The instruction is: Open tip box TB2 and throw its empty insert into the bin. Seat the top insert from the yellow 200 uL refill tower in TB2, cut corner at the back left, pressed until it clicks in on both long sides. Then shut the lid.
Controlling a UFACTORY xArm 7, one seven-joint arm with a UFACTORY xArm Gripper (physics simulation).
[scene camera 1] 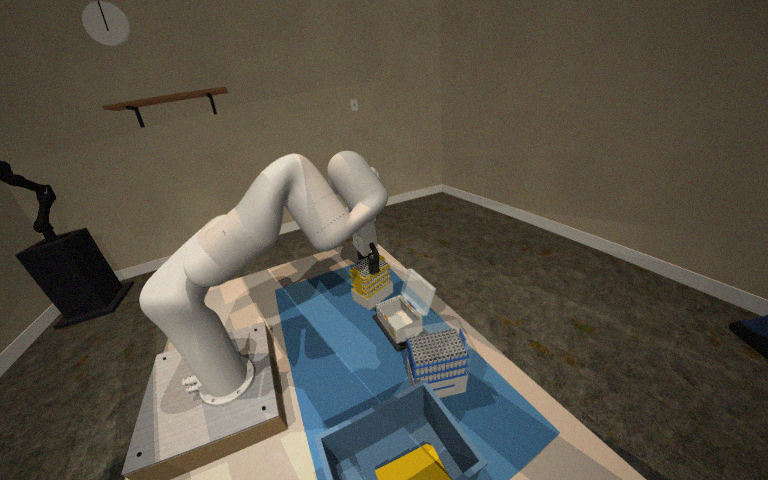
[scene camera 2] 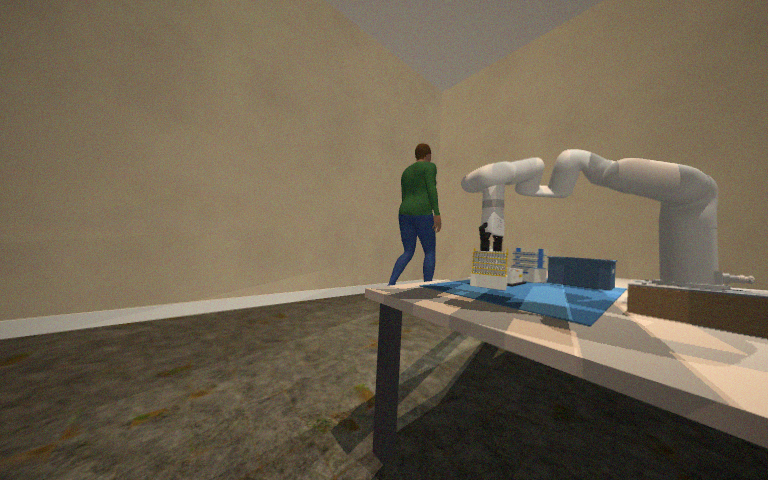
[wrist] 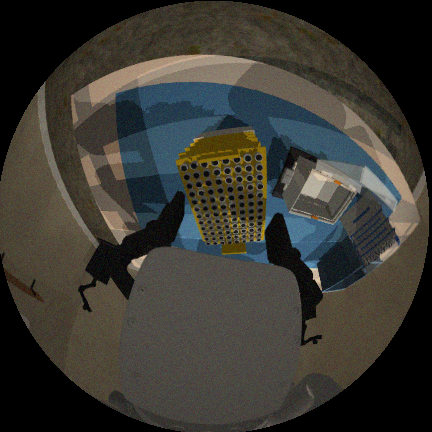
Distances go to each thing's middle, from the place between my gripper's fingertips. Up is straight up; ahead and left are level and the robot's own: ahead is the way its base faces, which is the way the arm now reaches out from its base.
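The dark blue bin (scene camera 1: pixel 416 416) is 500 mm to the right of my hand, 170 mm behind it and 70 mm below it. As for the clear lid (scene camera 1: pixel 420 293), my hand is 80 mm short of it and 30 mm above it, and my hand is also 170 mm to the left of that lid.
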